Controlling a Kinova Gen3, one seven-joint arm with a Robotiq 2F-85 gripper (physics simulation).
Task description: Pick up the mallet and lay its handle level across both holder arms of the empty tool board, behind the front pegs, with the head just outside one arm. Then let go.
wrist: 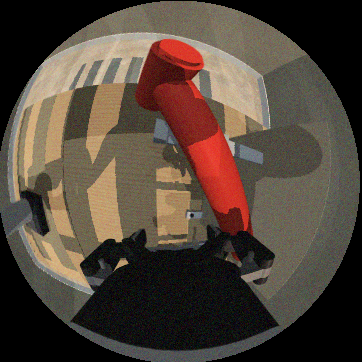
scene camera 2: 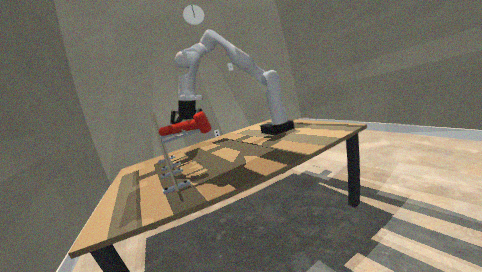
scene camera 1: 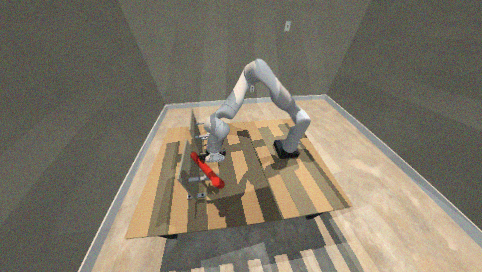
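The red mallet [scene camera 1: 204, 168] [scene camera 2: 177, 128] [wrist: 215, 160] lies high at the tool board [scene camera 1: 186, 167] [scene camera 2: 172, 167], its handle crossing over the near holder arm [scene camera 1: 198, 178] [wrist: 251, 153]. Its head is outside that arm, away from the board. The handle slants, with its tail end closer to the board; whether the tail rests on the far arm is hidden by the gripper. In the wrist view the handle is behind the near arm's front end. My gripper [scene camera 2: 187, 120] [wrist: 175, 233] is open and empty above the tail end, the right finger in the wrist view overlapping the handle.
A second board [scene camera 1: 193, 124] with holder arms stands farther back on the table [scene camera 1: 320, 197] [scene camera 2: 125, 212], close behind my wrist. The robot's black base [scene camera 1: 286, 150] [scene camera 2: 277, 127] [wrist: 38, 212] is on the opposite side. Small foot brackets [scene camera 1: 196, 196] [scene camera 2: 177, 187] [wrist: 194, 215] sit on the table under the boards.
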